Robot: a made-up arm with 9 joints. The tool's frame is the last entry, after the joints. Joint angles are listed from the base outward. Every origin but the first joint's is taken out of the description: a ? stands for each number. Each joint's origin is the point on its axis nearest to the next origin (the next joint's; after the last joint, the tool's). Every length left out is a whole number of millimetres.
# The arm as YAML. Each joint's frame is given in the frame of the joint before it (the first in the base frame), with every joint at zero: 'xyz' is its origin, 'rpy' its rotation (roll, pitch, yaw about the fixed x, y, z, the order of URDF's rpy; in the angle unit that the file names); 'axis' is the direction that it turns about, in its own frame. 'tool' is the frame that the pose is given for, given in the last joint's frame.
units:
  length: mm
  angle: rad
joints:
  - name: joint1
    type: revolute
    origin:
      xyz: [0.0, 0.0, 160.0]
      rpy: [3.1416, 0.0, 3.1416]
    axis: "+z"
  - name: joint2
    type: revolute
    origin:
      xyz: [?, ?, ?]
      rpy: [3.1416, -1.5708, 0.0]
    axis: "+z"
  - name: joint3
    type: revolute
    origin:
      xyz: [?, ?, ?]
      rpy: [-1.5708, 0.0, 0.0]
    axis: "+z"
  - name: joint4
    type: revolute
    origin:
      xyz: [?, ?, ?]
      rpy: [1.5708, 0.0, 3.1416]
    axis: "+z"
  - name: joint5
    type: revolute
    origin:
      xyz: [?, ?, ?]
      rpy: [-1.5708, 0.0, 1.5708]
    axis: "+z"
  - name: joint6
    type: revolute
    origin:
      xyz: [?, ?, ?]
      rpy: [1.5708, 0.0, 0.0]
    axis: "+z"
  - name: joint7
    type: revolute
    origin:
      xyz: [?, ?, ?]
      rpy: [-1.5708, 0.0, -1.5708]
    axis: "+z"
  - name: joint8
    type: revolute
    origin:
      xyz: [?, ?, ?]
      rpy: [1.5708, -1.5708, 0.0]
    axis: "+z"
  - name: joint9
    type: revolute
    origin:
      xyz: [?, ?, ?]
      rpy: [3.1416, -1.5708, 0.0]
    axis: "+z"
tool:
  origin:
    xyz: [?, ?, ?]
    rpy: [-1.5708, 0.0, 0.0]
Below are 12 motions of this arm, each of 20 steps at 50 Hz.
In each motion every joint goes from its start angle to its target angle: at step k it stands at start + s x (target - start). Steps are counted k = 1, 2, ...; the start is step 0. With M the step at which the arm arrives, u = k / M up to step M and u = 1 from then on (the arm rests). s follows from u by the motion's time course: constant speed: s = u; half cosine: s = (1 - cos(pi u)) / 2; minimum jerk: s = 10 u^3 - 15 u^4 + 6 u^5.
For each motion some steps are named. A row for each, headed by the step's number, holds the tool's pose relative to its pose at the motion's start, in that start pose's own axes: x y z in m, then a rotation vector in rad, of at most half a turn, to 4 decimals.
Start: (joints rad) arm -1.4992 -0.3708 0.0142 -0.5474 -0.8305 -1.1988 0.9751 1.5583 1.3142
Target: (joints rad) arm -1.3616 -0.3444 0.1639 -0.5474 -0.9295 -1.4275 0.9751 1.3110 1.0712
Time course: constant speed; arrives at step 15
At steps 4, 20:
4: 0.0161 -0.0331 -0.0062 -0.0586 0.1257 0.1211
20: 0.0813 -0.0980 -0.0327 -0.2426 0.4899 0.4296

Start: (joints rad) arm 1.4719 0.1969 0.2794 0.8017 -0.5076 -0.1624 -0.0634 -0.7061 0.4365
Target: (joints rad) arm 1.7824 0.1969 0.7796 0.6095 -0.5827 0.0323 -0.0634 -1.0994 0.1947
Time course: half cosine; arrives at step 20
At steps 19, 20:
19: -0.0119 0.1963 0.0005 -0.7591 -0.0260 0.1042
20: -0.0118 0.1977 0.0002 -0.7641 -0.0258 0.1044

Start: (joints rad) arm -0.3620 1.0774 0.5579 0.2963 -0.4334 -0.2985 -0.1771 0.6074 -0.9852
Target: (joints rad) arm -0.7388 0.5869 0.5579 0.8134 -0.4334 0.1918 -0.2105 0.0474 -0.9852
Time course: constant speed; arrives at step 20
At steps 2, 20:
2: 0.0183 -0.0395 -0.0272 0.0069 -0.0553 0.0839
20: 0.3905 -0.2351 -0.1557 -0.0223 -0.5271 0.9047

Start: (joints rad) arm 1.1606 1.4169 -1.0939 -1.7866 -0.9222 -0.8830 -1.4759 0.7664 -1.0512
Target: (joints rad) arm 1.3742 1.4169 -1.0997 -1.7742 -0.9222 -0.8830 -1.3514 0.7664 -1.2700
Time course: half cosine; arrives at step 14
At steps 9, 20:
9: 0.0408 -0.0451 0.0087 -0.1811 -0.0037 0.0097
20: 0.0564 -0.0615 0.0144 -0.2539 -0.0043 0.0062

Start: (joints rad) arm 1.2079 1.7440 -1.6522 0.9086 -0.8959 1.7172 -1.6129 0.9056 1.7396
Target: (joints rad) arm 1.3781 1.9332 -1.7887 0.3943 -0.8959 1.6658 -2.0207 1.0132 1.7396
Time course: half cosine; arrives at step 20
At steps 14, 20:
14: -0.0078 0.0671 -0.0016 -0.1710 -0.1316 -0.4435
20: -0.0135 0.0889 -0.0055 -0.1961 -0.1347 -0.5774

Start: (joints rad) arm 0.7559 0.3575 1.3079 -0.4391 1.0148 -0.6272 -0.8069 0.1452 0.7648
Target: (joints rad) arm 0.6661 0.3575 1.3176 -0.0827 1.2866 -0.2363 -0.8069 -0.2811 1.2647
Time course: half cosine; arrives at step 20
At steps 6, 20:
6: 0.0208 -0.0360 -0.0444 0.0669 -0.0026 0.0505
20: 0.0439 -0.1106 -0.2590 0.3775 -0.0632 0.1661

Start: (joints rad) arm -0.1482 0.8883 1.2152 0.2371 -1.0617 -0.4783 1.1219 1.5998 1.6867
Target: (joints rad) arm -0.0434 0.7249 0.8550 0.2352 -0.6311 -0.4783 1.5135 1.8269 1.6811
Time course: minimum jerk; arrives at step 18
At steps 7, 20:
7: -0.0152 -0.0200 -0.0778 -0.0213 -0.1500 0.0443
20: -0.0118 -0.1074 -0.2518 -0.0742 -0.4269 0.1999

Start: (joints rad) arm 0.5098 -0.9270 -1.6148 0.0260 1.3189 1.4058 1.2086 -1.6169 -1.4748
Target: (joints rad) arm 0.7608 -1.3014 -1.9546 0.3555 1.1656 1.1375 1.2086 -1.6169 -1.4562
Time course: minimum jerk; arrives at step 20
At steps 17, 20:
17: -0.3070 0.0942 0.3257 -0.6139 -0.2517 -0.2581
20: -0.3146 0.0998 0.3330 -0.6297 -0.2604 -0.2614

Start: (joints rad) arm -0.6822 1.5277 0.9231 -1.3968 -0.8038 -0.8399 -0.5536 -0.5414 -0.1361
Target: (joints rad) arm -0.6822 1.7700 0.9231 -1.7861 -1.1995 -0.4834 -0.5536 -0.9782 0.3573
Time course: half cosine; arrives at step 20
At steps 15, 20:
15: 0.1249 0.1266 0.0526 -0.6699 -0.6110 0.3023
20: 0.1599 0.1482 0.0633 -0.7661 -0.6991 0.4001

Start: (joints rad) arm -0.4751 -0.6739 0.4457 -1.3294 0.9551 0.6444 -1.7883 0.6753 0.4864
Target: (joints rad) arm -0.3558 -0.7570 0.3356 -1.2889 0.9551 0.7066 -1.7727 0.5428 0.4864
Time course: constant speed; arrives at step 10
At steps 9, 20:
9: -0.0266 -0.0041 -0.0229 -0.0545 0.0826 -0.0011
20: -0.0289 -0.0044 -0.0260 -0.0591 0.0922 -0.0001

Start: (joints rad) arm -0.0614 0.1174 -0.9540 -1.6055 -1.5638 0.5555 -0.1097 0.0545 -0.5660
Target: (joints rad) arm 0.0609 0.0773 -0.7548 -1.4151 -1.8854 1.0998 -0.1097 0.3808 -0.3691
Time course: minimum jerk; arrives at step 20
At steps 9, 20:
9: 0.1268 -0.0483 -0.0599 0.2241 -0.1274 0.3084
20: 0.3183 -0.0278 -0.1094 0.5480 -0.2165 0.7242

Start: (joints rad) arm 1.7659 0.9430 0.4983 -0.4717 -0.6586 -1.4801 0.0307 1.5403 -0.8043
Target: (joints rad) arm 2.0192 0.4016 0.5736 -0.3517 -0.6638 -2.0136 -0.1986 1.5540 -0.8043
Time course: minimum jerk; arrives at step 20
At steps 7, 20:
7: -0.0084 0.0389 0.0601 0.1005 -0.0193 -0.0765
20: -0.0021 0.1230 0.3154 0.4540 -0.0072 -0.4030

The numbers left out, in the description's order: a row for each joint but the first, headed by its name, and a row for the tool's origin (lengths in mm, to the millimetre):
joint2: 140.0 200.0 0.0
joint3: 80.0 100.0 0.0
joint4: -70.0 -370.0 0.0
joint5: -100.0 -100.0 0.0
joint6: -110.0 10.0 0.0
joint7: 220.0 10.0 0.0
joint8: 240.0 -20.0 0.0
joint9: 230.0 90.0 0.0
tool: -170.0 60.0 0.0

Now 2 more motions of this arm.
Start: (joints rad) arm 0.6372 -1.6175 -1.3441 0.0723 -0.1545 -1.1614 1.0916 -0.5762 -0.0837
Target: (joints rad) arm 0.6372 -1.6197 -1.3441 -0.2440 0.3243 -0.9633 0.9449 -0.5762 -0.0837
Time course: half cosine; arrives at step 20
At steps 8, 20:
8: 0.0638 0.0200 0.0542 -0.0846 0.1672 0.1078
20: 0.1690 0.1000 0.1462 -0.3034 0.4713 0.2483

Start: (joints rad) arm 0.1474 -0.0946 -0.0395 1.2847 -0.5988 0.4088 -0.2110 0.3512 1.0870
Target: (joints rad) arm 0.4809 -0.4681 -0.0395 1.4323 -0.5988 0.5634 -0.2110 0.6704 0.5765
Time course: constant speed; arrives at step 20
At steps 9, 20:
9: -0.0385 -0.0284 -0.1185 0.3540 0.0701 -0.1262
20: -0.0348 -0.0596 -0.2629 0.8528 0.2288 -0.0958

